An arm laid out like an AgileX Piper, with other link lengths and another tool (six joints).
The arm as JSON. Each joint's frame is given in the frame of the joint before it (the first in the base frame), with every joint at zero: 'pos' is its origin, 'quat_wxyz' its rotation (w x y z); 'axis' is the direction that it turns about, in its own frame. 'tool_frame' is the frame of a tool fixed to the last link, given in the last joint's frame.
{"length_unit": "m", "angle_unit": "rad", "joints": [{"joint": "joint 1", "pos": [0.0, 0.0, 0.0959], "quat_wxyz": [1.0, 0.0, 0.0, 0.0], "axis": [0.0, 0.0, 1.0]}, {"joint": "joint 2", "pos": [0.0, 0.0, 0.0], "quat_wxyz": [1.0, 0.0, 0.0, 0.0], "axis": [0.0, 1.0, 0.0]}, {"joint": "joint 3", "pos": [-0.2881, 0.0, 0.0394], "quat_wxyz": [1.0, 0.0, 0.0, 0.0], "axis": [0.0, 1.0, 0.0]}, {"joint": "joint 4", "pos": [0.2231, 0.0, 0.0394], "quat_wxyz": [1.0, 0.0, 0.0, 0.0], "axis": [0.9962, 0.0, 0.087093]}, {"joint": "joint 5", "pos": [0.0, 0.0, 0.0], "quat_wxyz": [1.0, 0.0, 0.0, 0.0], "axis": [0.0, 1.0, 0.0]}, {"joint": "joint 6", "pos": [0.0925, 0.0, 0.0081], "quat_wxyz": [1.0, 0.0, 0.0, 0.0], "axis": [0.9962, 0.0, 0.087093]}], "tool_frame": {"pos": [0.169, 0.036, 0.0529], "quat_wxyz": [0.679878, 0.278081, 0.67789, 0.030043]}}
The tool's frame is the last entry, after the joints.
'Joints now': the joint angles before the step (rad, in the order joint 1, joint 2, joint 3, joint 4, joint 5, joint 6). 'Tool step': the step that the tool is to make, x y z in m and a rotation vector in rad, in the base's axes. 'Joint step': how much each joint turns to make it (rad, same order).
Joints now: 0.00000 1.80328 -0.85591 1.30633 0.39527 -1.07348
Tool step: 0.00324 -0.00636 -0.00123 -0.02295 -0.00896 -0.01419
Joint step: -0.00001 0.00000 0.00001 0.00000 -0.02806 -0.00455
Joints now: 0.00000 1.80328 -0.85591 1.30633 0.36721 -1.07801
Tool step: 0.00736 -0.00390 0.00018 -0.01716 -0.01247 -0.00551
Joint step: 0.00000 0.01235 -0.02028 -0.00711 -0.01718 0.00003
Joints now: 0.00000 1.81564 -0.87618 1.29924 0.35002 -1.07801
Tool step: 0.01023 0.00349 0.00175 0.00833 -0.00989 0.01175
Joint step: -0.00001 0.02892 -0.04274 -0.00326 0.01457 -0.00001
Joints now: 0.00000 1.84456 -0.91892 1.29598 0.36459 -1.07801
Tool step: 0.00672 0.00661 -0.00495 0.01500 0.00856 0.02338
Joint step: -0.00001 0.04208 -0.04117 -0.00734 0.02786 -0.00004
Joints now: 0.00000 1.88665 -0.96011 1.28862 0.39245 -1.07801
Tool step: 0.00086 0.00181 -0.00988 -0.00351 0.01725 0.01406
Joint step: 0.00002 0.03049 -0.01524 -0.01287 0.00696 0.00003
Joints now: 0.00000 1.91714 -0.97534 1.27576 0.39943 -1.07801
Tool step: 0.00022 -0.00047 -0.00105 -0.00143 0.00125 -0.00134
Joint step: 0.00000 0.00233 -0.00021 0.00070 -0.00213 -0.00068
